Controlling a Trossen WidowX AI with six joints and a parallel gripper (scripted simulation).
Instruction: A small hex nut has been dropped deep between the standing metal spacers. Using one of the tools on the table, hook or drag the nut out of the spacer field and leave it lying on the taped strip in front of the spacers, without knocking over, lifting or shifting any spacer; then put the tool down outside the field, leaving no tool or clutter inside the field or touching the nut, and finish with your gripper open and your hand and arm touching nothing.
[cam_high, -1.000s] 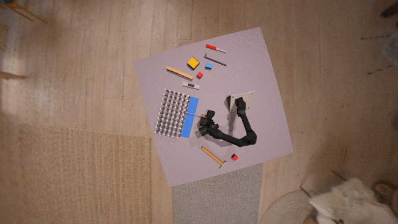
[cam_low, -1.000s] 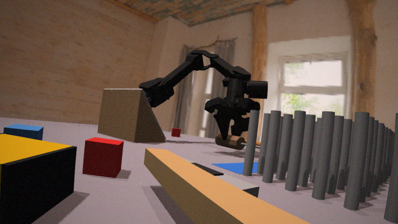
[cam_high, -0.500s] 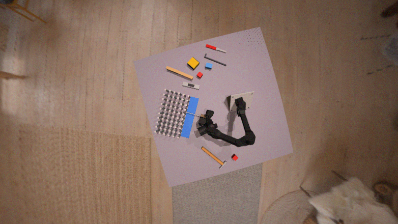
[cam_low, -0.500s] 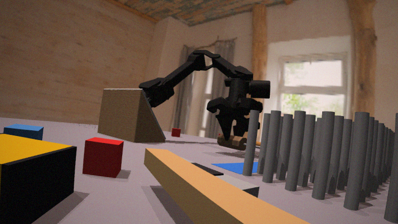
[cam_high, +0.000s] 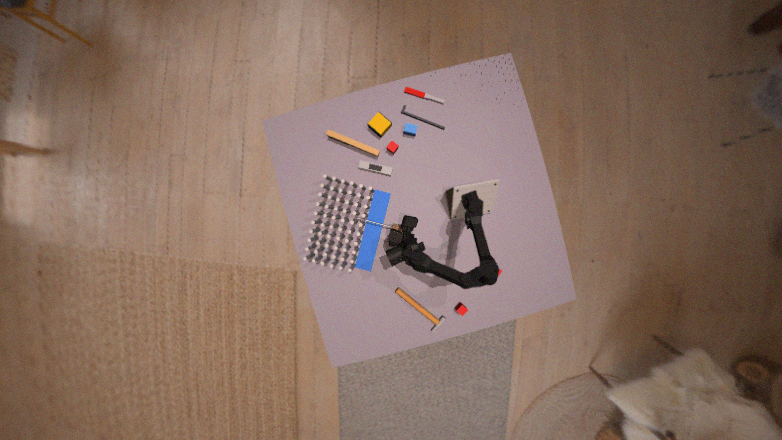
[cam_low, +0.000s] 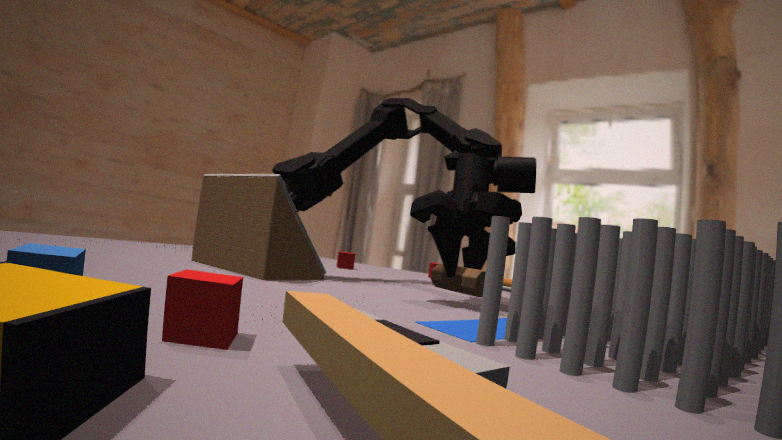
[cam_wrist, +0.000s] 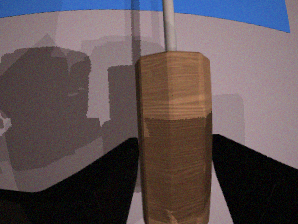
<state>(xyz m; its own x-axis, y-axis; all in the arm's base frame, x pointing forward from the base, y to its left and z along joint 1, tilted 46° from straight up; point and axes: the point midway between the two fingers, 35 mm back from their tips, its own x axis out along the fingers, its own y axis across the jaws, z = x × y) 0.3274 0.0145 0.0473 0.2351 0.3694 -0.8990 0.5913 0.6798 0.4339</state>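
My gripper tip is 13 cm short of the blue taped strip, 4 cm to the left of it and 3 cm above it. Also, from my gripper tip: wooden-handled file (9 cm ahead, 6 cm to the right); then hex nut (25 cm ahead, 17 cm to the right, 3 cm below); then grey bar (1 cm ahead, 32 cm to the right, 2 cm below).
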